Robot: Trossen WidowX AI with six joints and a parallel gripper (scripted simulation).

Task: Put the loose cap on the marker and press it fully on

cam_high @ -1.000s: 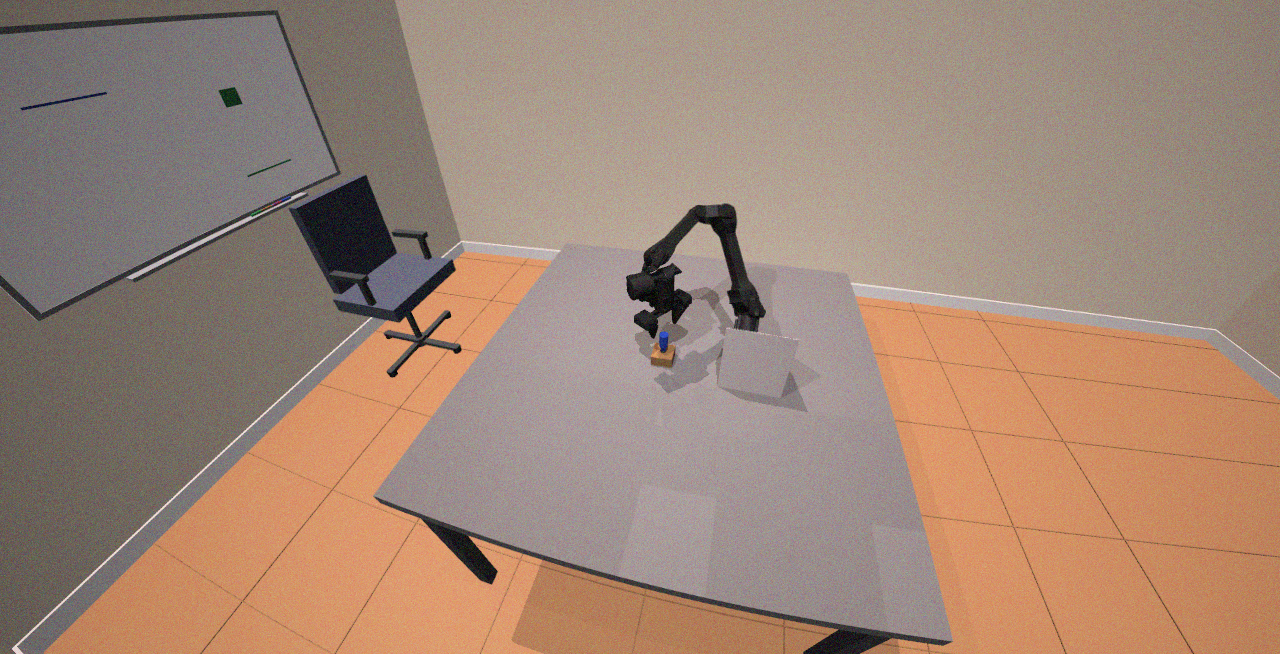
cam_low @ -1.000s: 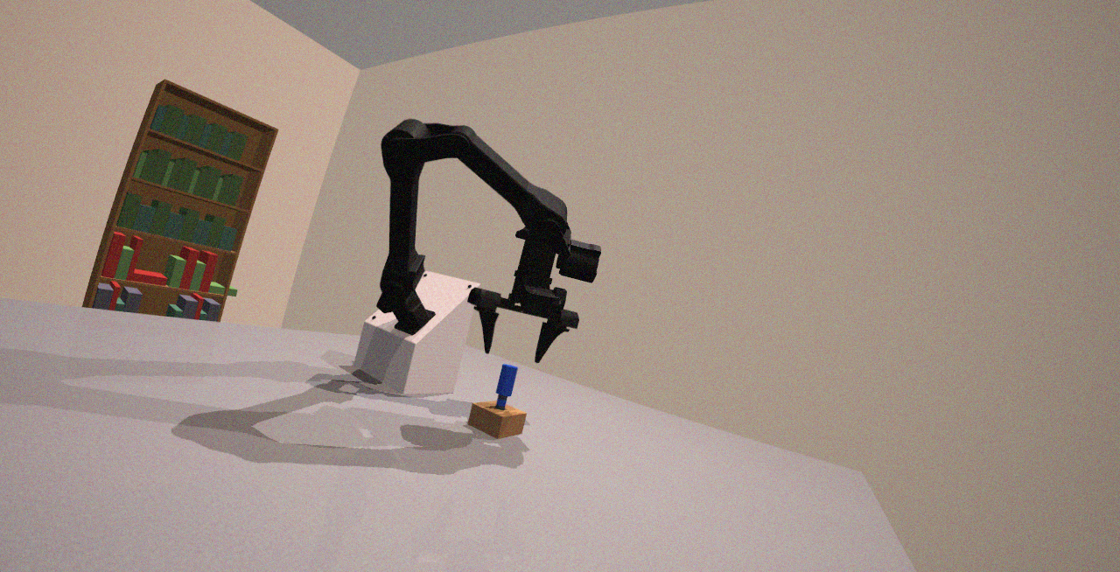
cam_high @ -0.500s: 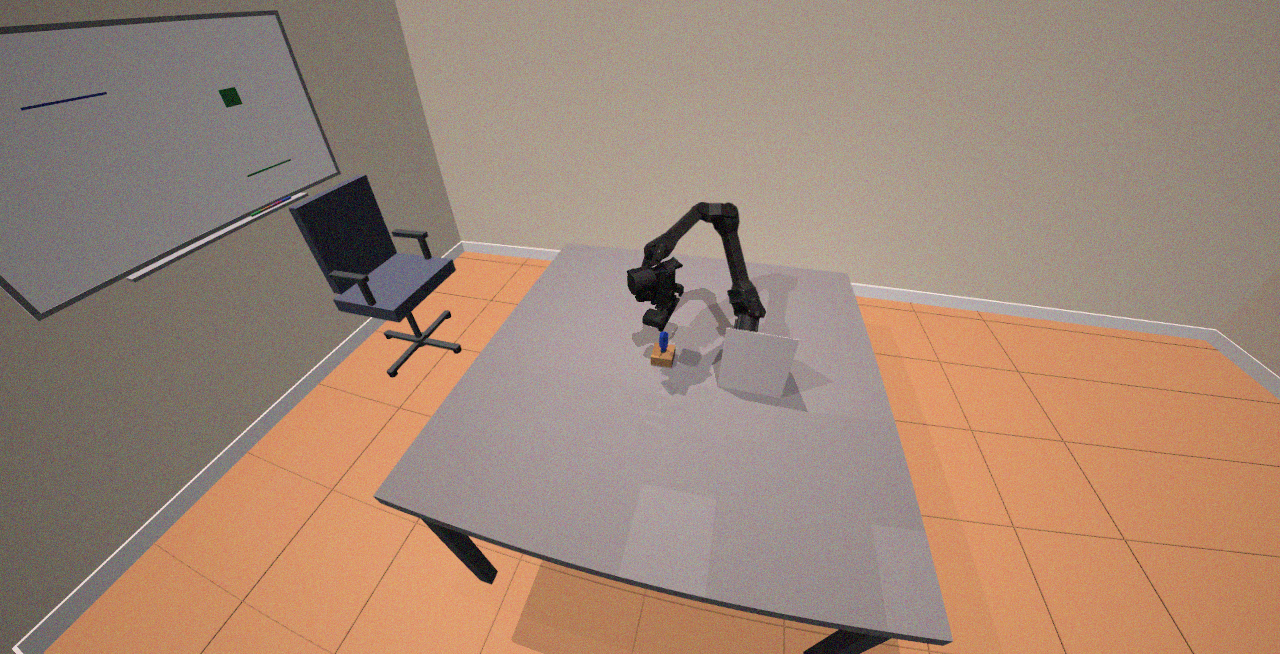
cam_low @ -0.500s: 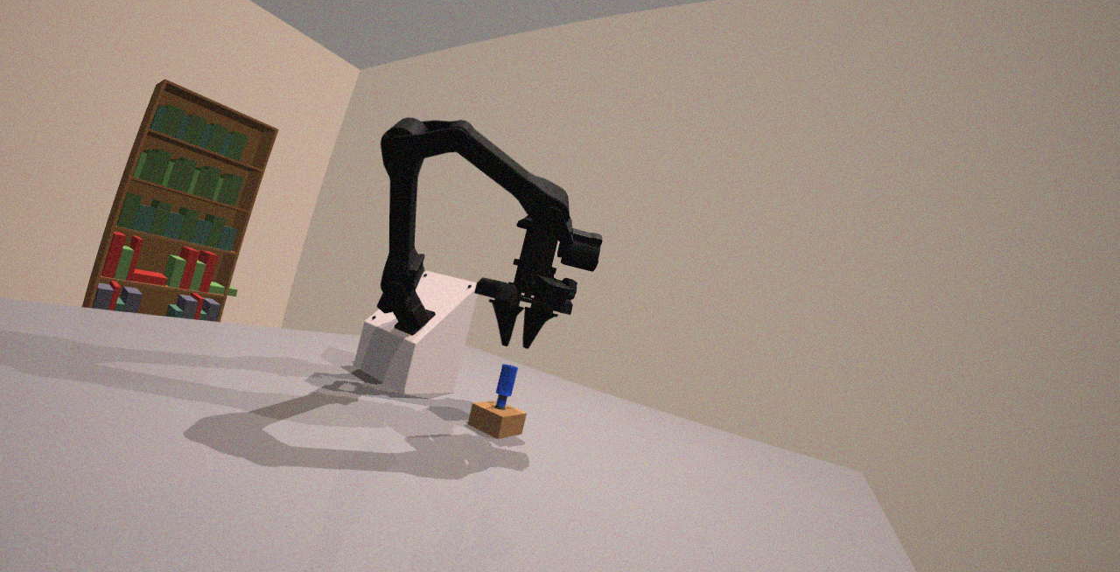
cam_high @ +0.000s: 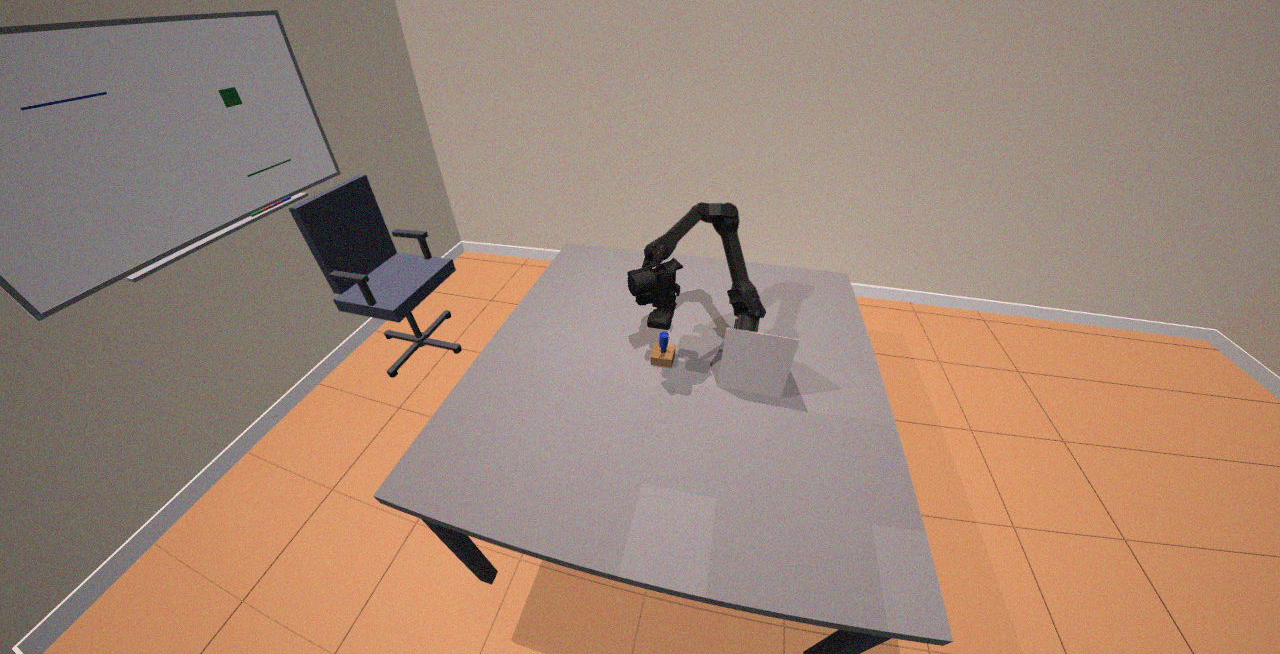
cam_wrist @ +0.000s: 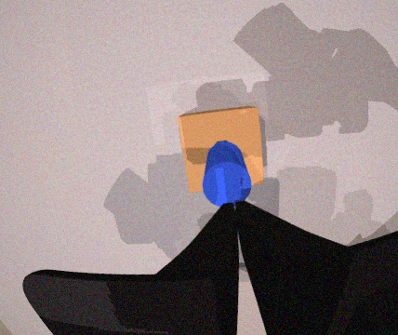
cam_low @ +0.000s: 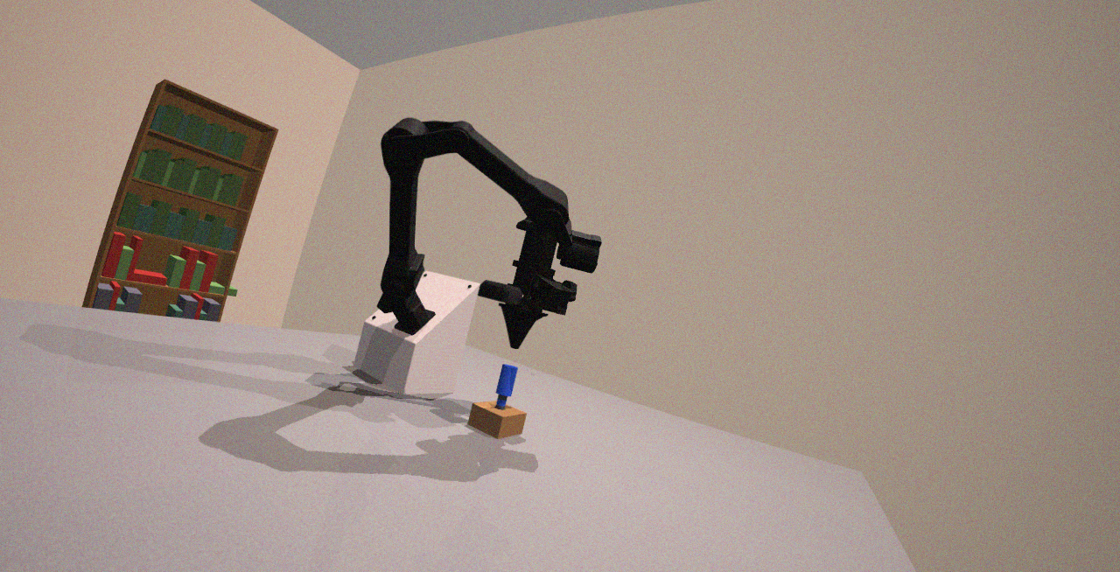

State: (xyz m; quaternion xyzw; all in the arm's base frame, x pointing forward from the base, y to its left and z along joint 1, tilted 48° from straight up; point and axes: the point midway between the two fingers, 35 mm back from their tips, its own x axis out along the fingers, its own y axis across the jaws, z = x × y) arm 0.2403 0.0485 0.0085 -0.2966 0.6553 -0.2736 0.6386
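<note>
Now: the blue cap 5 cm below my gripper tip. From my gripper tip the other things lie so: tan holder block (12 cm below).
</note>
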